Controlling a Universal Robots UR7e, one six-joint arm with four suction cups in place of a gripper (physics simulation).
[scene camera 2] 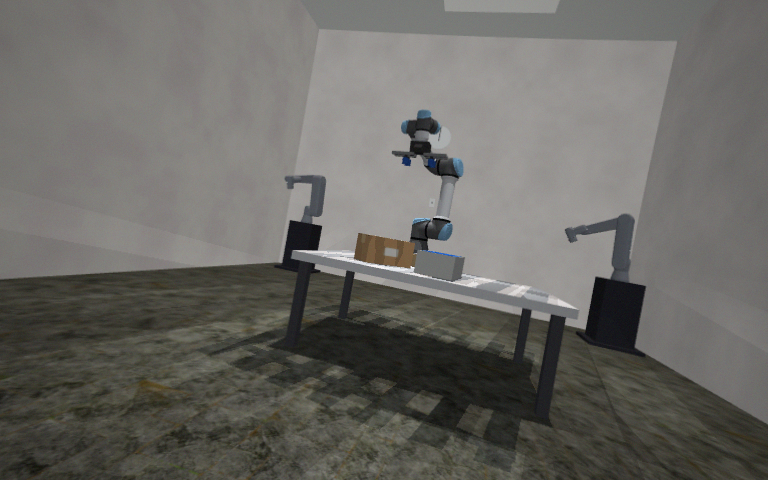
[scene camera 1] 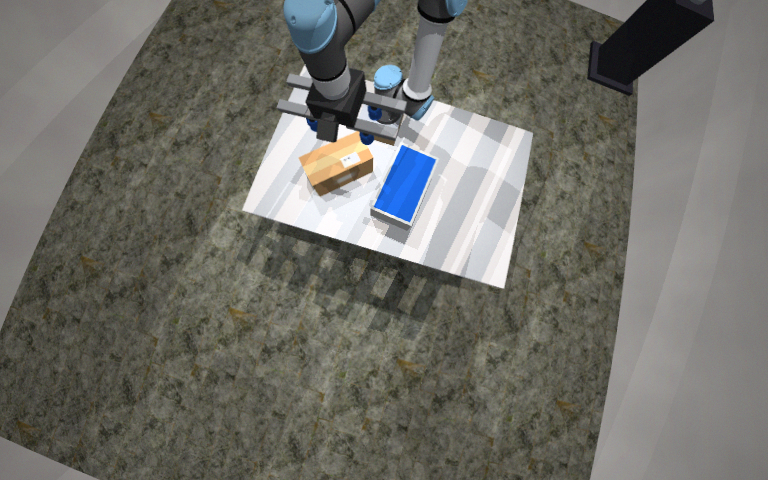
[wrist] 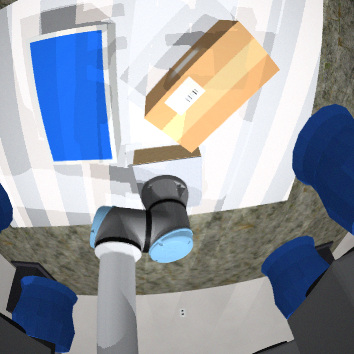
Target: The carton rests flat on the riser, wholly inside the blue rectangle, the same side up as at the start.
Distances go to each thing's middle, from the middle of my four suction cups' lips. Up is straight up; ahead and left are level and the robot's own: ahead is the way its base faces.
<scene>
The brown carton (scene camera 1: 334, 165) is 9 cm behind my suction cup, 12 cm to the right of it and 51 cm below it. The rest, counted from my suction cup: grey riser (scene camera 2: 441, 265) 8 cm behind, 21 cm to the left, 53 cm below.
</scene>
